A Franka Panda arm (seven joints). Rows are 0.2 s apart.
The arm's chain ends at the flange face. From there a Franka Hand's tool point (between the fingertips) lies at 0.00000 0.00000 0.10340 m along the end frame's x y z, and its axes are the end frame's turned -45 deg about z.
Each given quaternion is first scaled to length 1.
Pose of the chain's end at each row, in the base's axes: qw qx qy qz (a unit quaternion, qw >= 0); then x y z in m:
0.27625 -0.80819 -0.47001 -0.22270 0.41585 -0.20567 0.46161
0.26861 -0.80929 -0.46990 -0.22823 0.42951 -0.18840 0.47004
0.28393 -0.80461 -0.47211 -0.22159 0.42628 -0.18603 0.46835
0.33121 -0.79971 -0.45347 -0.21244 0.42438 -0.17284 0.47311
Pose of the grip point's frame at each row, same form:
0.17000 -0.56681 -0.74352 -0.31147 0.42622 -0.13785 0.38425
0.16082 -0.56786 -0.74383 -0.31365 0.44160 -0.12127 0.39233
0.17752 -0.56269 -0.74408 -0.31338 0.43543 -0.11715 0.39178
0.22470 -0.56530 -0.72499 -0.32302 0.42845 -0.09814 0.40173

